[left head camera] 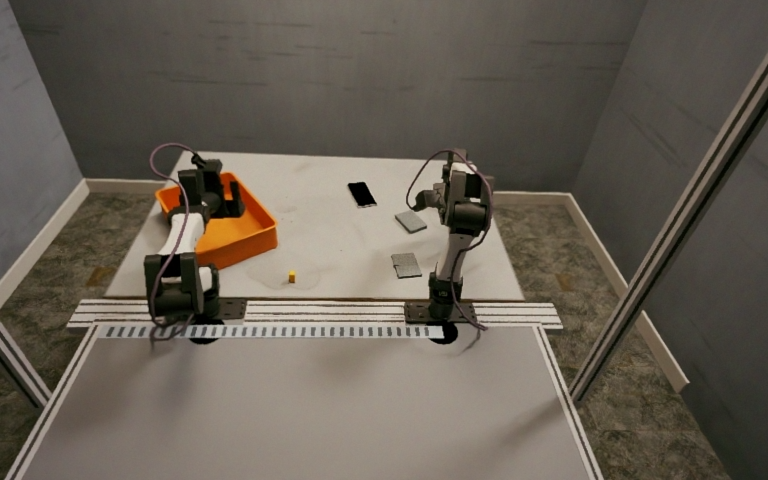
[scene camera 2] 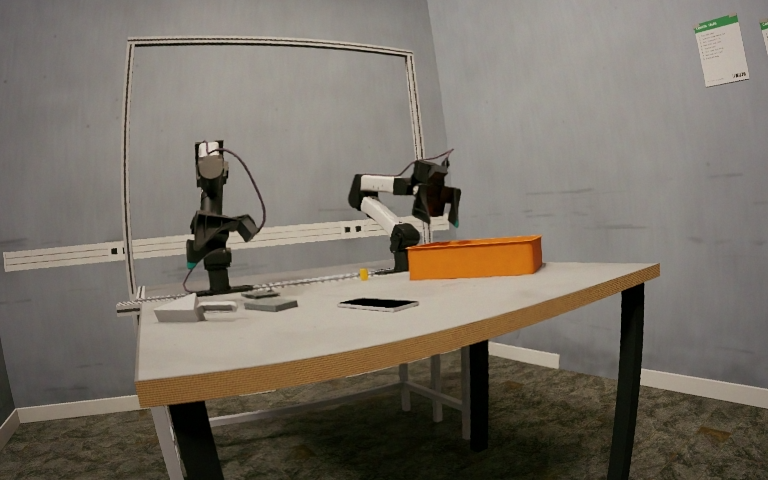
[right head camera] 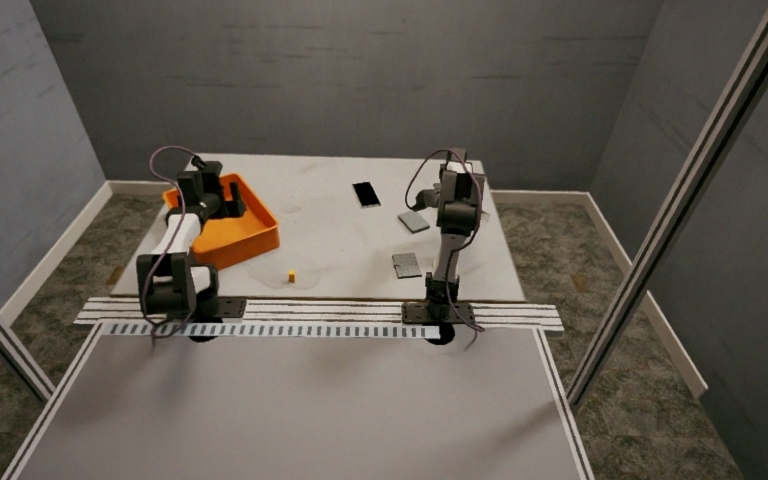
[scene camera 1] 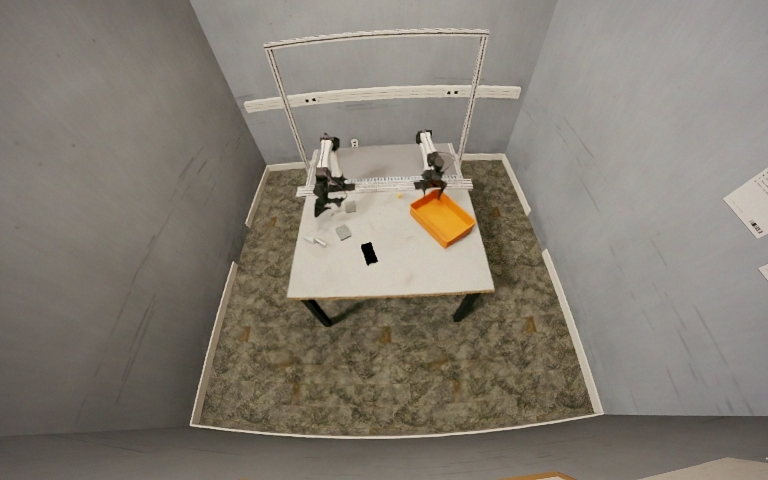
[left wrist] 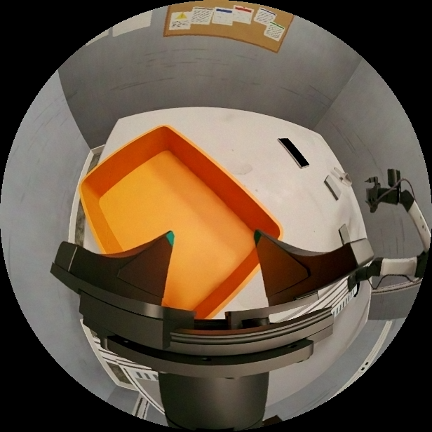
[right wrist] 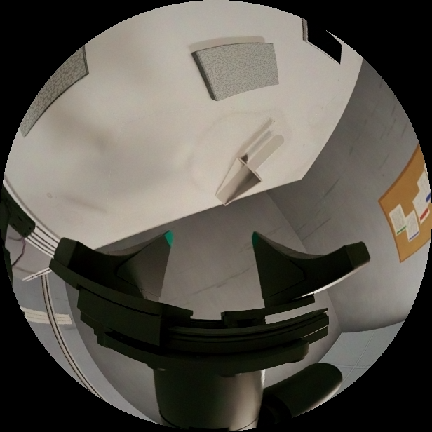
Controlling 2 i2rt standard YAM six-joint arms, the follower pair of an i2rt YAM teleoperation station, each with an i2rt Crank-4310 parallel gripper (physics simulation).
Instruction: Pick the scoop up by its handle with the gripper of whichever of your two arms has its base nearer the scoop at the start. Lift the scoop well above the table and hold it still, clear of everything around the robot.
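Places are measured from the left arm's base along level axes (x left, y ahead, z down), in centimetres.
Pixels of known places: left gripper, between the fingertips: (left head camera: 230, 207) (scene camera 2: 444, 224) (right head camera: 232, 208) (scene camera 1: 431, 199); right gripper, between the fingertips: (scene camera 2: 192, 260) (scene camera 1: 316, 215); left arm's base, origin of its link: (left head camera: 207, 311) (scene camera 2: 404, 271) (right head camera: 208, 310); right arm's base, origin of its link: (left head camera: 439, 314) (scene camera 2: 220, 293) (right head camera: 437, 314) (scene camera 1: 341, 188).
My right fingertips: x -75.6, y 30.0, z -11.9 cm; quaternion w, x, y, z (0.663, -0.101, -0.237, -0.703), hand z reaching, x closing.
Note:
Ahead of a thing's pixels: the offset from my right fingertips to its top centre. "spot": to the spot under its first point. Level surfaces: height alone.
The light grey scoop @(dx -2.7, dy +12.4, dz +5.8 cm) (scene camera 1: 321, 243) (scene camera 2: 178, 309) (right wrist: 240, 182) lies on the table near its edge, its handle @(spot: dx +2.4, dy +14.6, dz +8.7 cm) (scene camera 2: 220, 306) (right wrist: 268, 152) pointing toward the nearer grey block. The scoop also shows small in the left wrist view (left wrist: 343, 176). It is hidden behind the right arm in the left head view. My right gripper (scene camera 1: 330, 208) (right wrist: 211, 233) is open and empty, raised above the table and apart from the scoop, with its fingers tilted sideways. My left gripper (scene camera 2: 438, 221) (left wrist: 213, 232) is open and empty, above the orange bin.
The orange bin @(dx +78.1, dy +4.3, dz +2.6 cm) (left head camera: 246, 250) (scene camera 1: 414, 216) (scene camera 2: 474, 261) stands under my left gripper. A black phone @(dx +31.2, dy +24.1, dz +10.6 cm) (left head camera: 361, 194) (scene camera 1: 369, 253) (scene camera 2: 377, 305) and two thin grey blocks @(dx +15.3, dy +7.4, dz +9.9 cm) (left head camera: 410, 221) @(dx +19.8, dy -14.1, dz +10.1 cm) (left head camera: 406, 265) lie on the table @(dz +11.4 cm) (scene camera 1: 390, 283). A small yellow block @(dx +53.8, dy -19.4, dz +8.2 cm) (left head camera: 292, 276) (scene camera 2: 363, 274) lies between the arm bases.

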